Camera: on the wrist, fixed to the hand. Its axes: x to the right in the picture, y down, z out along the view.
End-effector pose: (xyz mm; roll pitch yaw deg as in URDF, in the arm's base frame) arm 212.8 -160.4 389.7 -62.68 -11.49 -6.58
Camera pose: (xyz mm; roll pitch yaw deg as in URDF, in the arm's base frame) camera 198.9 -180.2 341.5 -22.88 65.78 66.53
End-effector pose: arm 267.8 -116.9 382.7 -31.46 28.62 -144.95
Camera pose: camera 305.2 -97.0 349.3 32.73 28.62 -32.49
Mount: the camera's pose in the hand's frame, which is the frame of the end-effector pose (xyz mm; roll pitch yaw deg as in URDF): -20.9 30.2 -39.5 -2.61 4.15 93.73
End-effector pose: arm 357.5 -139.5 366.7 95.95 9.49 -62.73
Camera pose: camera 382.8 -109.6 403.8 104.16 -83.96 -79.98
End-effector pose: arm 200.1 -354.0 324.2 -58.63 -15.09 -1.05
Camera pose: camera 191.7 -371.9 274.0 -27.69 60.90 68.69
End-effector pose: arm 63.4 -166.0 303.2 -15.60 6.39 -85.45
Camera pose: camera 79.8 -138.7 259.6 5.20 19.15 10.75
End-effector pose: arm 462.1 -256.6 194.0 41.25 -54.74 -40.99
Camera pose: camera 491.0 -217.1 171.3 -64.07 -17.12 82.61
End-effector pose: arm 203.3 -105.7 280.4 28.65 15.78 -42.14
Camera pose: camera 214.8 -54.8 266.7 12.78 -24.57 44.70
